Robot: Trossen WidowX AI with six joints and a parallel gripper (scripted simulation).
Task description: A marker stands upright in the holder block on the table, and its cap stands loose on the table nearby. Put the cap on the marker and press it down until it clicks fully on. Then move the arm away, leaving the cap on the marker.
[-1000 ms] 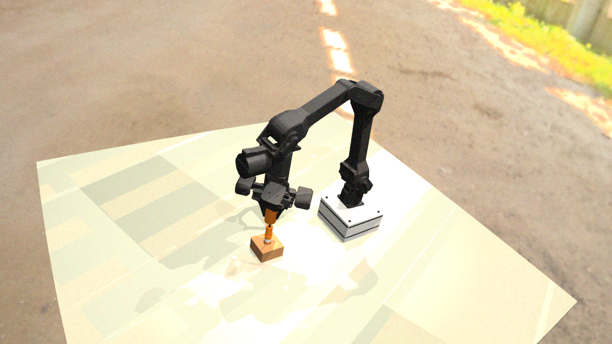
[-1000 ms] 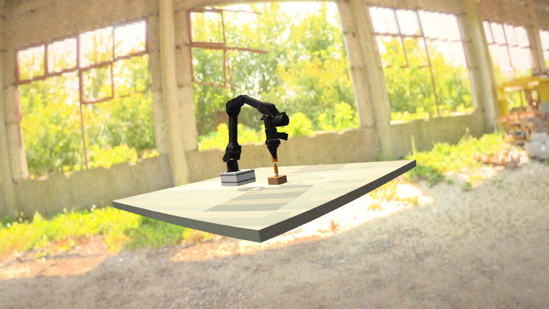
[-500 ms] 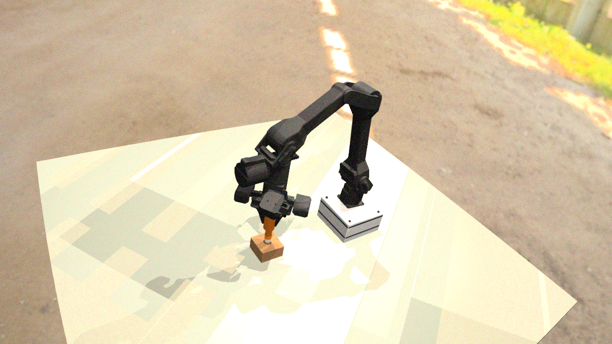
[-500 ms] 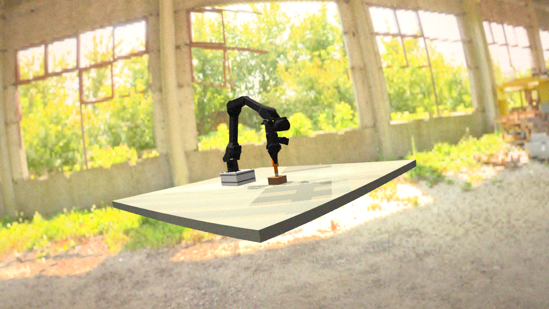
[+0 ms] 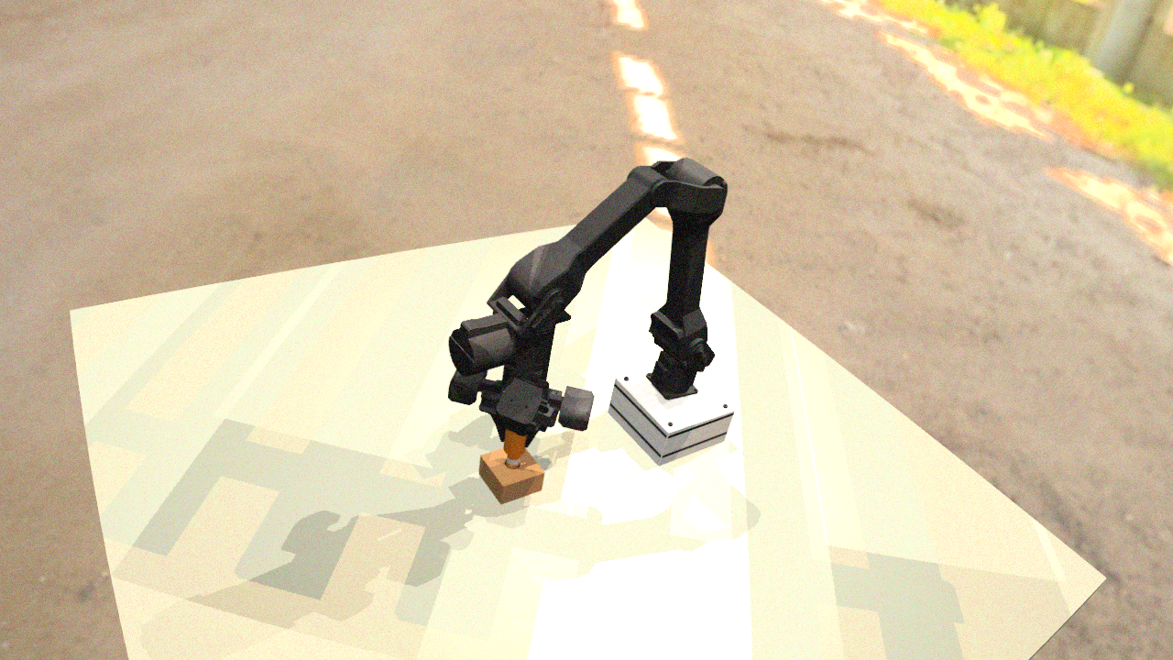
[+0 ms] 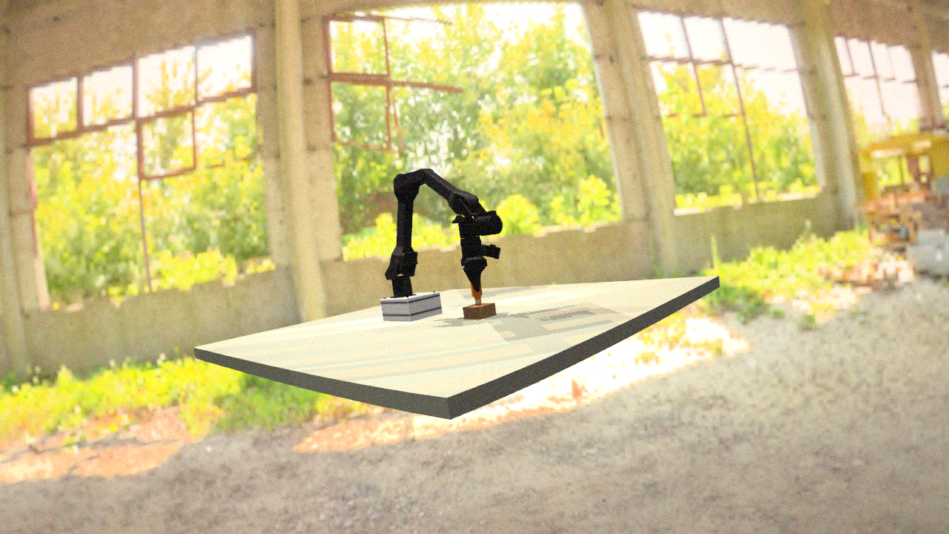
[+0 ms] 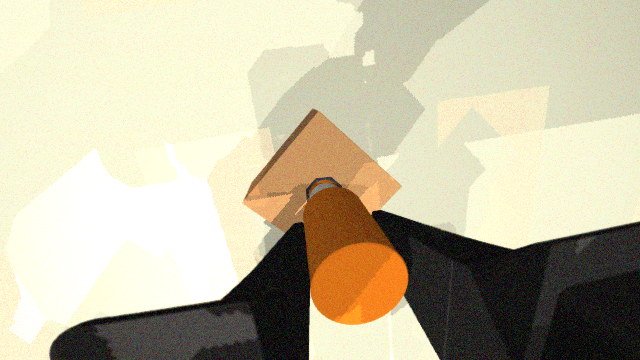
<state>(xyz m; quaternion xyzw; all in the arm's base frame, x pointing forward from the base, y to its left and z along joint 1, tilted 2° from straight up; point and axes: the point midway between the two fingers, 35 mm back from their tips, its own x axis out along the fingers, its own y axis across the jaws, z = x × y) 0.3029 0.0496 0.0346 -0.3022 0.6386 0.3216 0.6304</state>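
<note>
Right now my gripper tip is 1 cm below the orange cap. Round my gripper tip: marker band: 3 cm below.
</note>
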